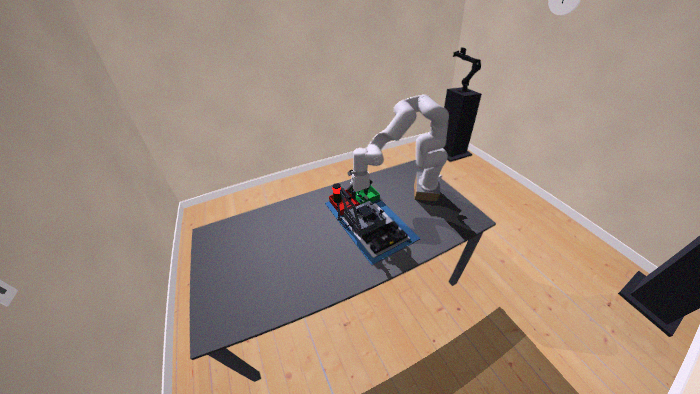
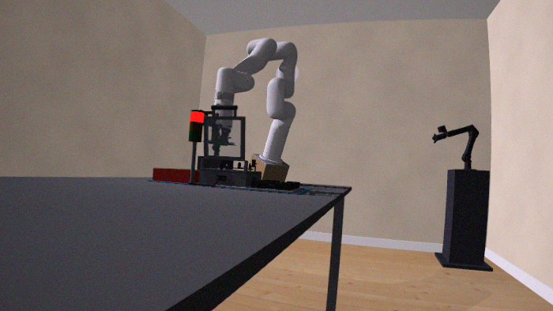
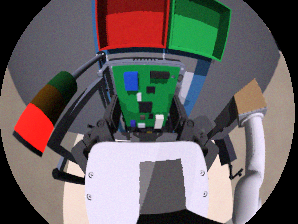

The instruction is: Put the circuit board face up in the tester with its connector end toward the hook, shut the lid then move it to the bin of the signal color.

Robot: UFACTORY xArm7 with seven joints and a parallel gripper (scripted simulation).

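Right now my hand is 150 mm above the red bin, 130 mm to the left of it and 50 mm short of it. The rest, counted from my hand: green circuit board (10 mm below); tester plate (100 mm below, 70 mm to the left, 10 mm behind); clear lid (100 mm ahead, 70 mm to the left, 20 mm above).
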